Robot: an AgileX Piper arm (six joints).
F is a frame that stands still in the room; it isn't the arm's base.
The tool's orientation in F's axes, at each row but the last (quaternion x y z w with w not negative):
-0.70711, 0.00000, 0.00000, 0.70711
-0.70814, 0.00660, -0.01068, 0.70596
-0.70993, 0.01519, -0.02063, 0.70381
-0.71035, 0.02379, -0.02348, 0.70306
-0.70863, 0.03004, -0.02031, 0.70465
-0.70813, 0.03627, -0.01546, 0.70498
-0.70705, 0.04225, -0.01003, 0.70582
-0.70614, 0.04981, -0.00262, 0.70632
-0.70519, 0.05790, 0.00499, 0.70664
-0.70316, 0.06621, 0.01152, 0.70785
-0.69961, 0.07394, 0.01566, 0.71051
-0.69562, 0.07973, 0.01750, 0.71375
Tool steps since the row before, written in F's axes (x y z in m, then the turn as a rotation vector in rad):
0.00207, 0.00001, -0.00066, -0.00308, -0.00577, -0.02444
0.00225, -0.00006, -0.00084, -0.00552, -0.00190, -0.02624
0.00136, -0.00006, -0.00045, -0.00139, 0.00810, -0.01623
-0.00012, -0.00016, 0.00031, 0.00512, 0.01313, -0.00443
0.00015, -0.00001, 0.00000, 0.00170, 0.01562, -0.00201
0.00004, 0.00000, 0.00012, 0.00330, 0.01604, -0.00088
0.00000, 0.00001, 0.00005, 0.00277, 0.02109, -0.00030
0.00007, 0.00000, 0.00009, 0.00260, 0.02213, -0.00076
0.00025, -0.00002, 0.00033, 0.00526, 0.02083, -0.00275
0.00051, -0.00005, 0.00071, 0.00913, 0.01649, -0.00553
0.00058, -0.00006, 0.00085, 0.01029, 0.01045, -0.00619
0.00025, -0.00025, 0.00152, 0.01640, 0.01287, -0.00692
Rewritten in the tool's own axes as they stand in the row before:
0.00207, 0.00066, 0.00001, -0.00308, 0.02444, -0.00577
0.00225, 0.00085, 0.00000, -0.00562, 0.02621, -0.00196
0.00136, 0.00046, 0.00001, -0.00193, 0.01615, 0.00816
-0.00011, -0.00031, -0.00017, 0.00423, 0.00429, 0.01349
0.00015, 0.00000, 0.00000, 0.00061, 0.00191, 0.01571
0.00004, -0.00012, 0.00000, 0.00214, 0.00073, 0.01624
0.00000, -0.00005, 0.00001, 0.00121, 0.00017, 0.02124
0.00006, -0.00009, 0.00000, 0.00100, 0.00065, 0.02226
0.00022, -0.00035, 0.00000, 0.00391, 0.00238, 0.02117
0.00043, -0.00076, -0.00001, 0.00839, 0.00468, 0.01714
0.00047, -0.00092, 0.00000, 0.01011, 0.00506, 0.01121
0.00006, -0.00155, -0.00020, 0.01603, 0.00503, 0.01415

